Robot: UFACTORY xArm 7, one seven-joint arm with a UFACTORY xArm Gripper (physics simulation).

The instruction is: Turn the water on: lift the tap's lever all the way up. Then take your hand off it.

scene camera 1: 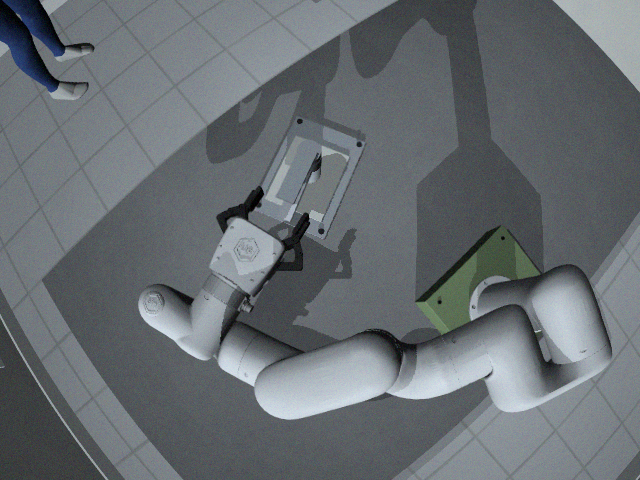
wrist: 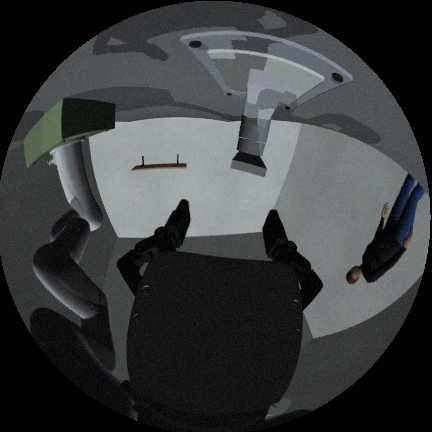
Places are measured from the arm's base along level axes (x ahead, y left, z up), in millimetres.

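Where they show: gripper, fingertip midpoint: [scene camera 1: 284,202] [wrist: 227,214]; arm's base, link origin: [scene camera 1: 495,306] [wrist: 66,142].
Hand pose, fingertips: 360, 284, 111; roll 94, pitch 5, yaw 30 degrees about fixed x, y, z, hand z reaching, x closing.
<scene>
Each offset is from my fingertips to the centre of the thing, as dx, dy, dz. "spot": to the spot under its first point.
The grey tap @(spot: +57, -87, -133) [scene camera 1: 314,174] [wrist: 256,125] stands upright on a pale base plate @(spot: +147, -171, -193) [scene camera 1: 328,133] [wrist: 320,67] with dark bolts at its corners. In the wrist view its head, a flat block @(+55, -56, -61) [wrist: 249,167], is at the end of the column. Where the lever stands in its travel cannot be made out. My gripper [scene camera 1: 282,203] [wrist: 227,214] is open, its two black fingers wide apart with nothing between them. In the scene view it appears over the plate's lower-left edge. In the wrist view the tap's head appears beyond the fingertips, with a gap.
My arm [scene camera 1: 330,377] curves from its green mounting block [scene camera 1: 480,258] [wrist: 45,130] on the right of the scene view round to the left. A person [scene camera 1: 23,51] [wrist: 382,255] stands off to one side. An orange shelf [wrist: 160,166] is on the far wall.
</scene>
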